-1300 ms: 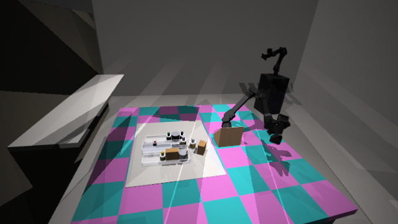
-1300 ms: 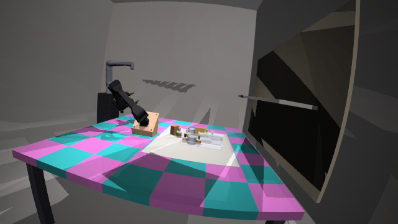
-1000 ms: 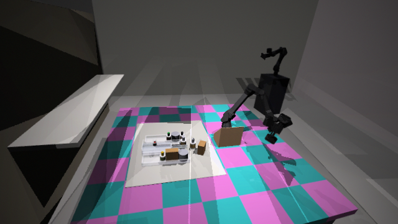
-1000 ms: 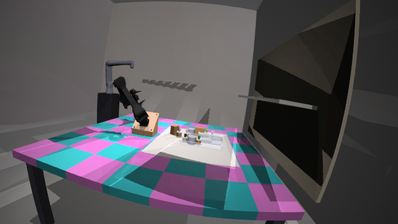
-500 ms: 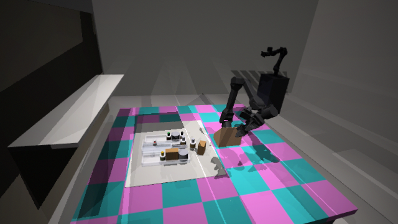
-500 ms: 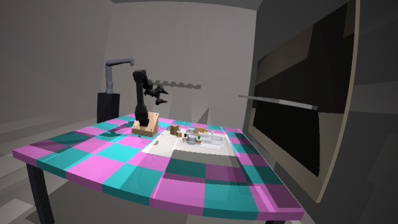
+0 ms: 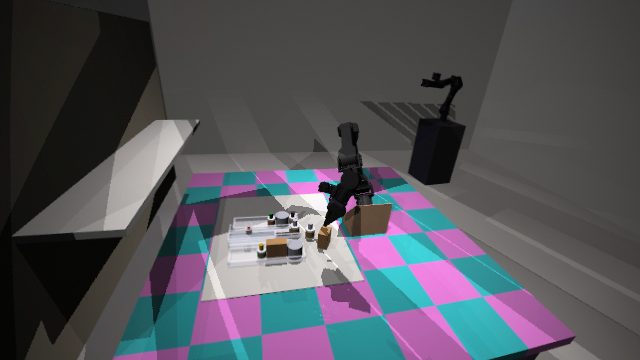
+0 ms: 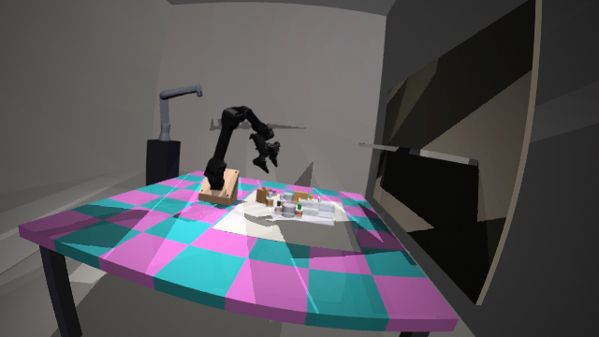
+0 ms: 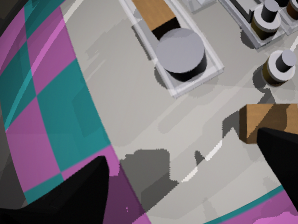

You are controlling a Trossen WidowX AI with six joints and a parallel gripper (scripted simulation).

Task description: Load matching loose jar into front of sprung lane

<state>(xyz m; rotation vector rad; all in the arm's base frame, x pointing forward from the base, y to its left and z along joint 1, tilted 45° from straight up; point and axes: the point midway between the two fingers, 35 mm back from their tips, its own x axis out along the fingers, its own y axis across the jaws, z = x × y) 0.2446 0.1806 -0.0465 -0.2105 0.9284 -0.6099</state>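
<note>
The tan box is 30 mm behind my gripper tip, 70 mm to the right of it and 130 mm below it. Also, from my gripper tip: clear lane rack 220 mm ahead, 150 mm to the right, 150 mm below.
</note>
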